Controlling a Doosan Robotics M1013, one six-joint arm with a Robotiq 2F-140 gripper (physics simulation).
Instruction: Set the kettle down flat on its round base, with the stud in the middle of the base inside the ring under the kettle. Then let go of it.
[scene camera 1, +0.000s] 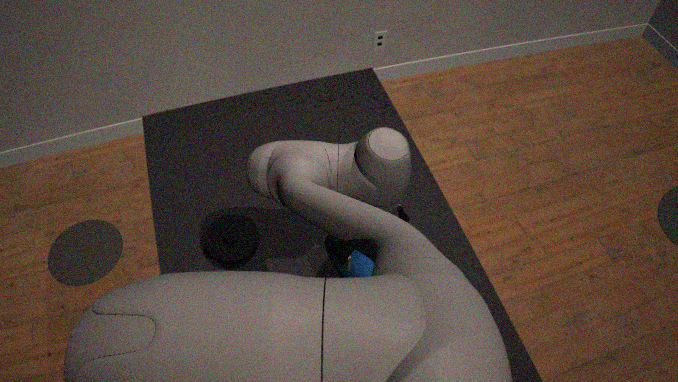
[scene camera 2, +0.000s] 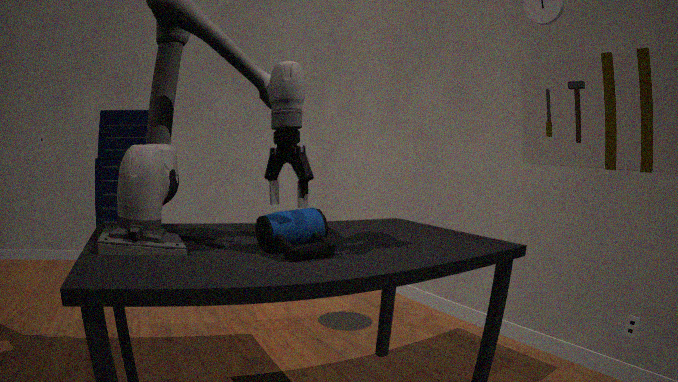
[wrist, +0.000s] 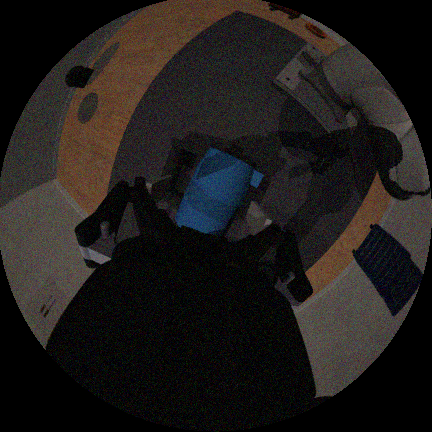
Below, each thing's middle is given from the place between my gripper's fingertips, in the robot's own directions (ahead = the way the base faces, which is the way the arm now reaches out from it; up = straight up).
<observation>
Now: hand 70 mm above the blue kettle (scene camera 2: 302, 233), 20 mm to the left of it and 10 mm short of it.
</observation>
